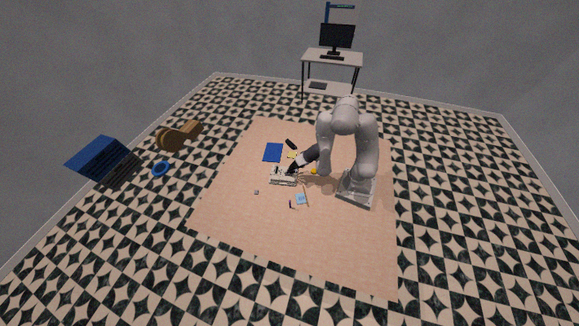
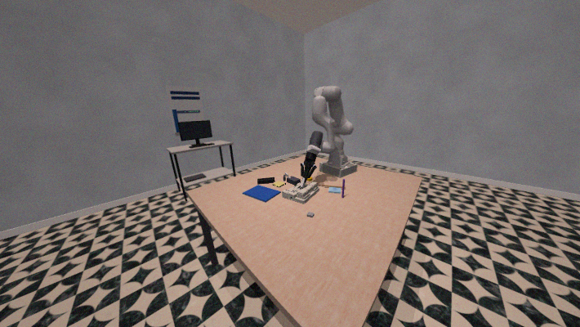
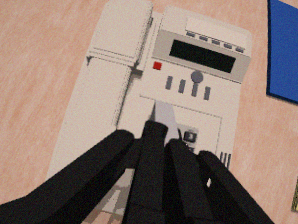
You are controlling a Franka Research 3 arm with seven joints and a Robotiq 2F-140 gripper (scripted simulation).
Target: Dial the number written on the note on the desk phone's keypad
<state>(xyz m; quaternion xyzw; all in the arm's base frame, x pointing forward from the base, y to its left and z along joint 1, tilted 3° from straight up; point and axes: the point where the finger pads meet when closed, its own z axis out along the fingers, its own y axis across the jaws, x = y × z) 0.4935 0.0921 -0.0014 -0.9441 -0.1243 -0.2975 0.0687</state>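
My gripper is now 60 mm to the right of the handset, 20 mm above it and 10 mm short of it. Also, from my hand: pencil: 200 mm behind, 110 mm to the left, 60 mm below; then purple pen: 230 mm to the left, 130 mm behind, 10 mm below; then yellow disc: 180 mm behind, 130 mm to the right, 60 mm below.
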